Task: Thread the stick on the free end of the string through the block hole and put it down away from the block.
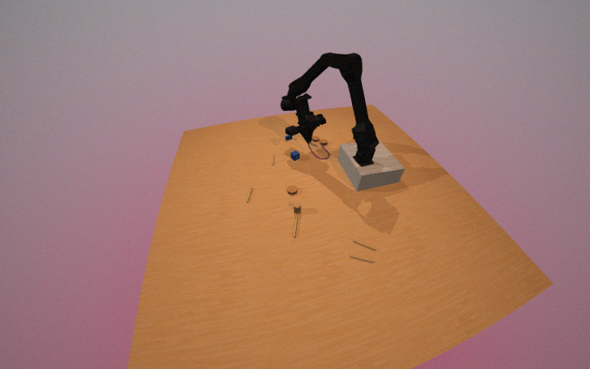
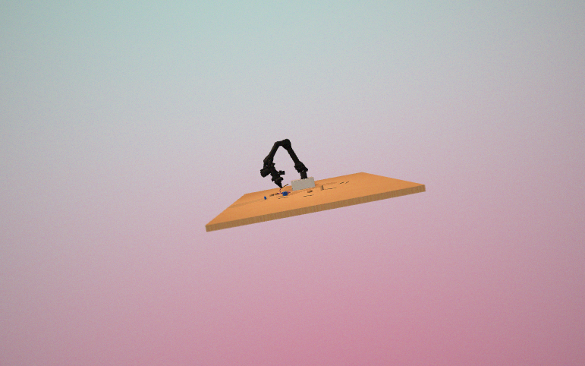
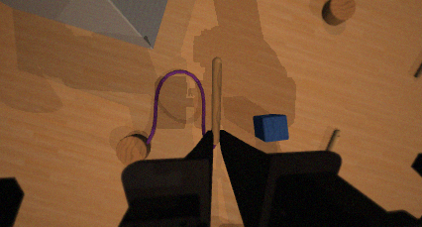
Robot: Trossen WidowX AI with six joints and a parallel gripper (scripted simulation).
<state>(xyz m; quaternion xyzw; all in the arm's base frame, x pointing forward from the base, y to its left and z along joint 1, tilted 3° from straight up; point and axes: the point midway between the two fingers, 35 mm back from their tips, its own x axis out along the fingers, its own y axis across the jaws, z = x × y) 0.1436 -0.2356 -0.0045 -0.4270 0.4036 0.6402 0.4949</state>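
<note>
My gripper tip is now 80 mm short of the blue block, 10 mm to the right of it and 40 mm above it. The rest, counted from my gripper tip: small wooden cylinder (170 mm ahead, 300 mm to the left, 40 mm below); then thin stick (10 mm to the left, 10 mm above).
</note>
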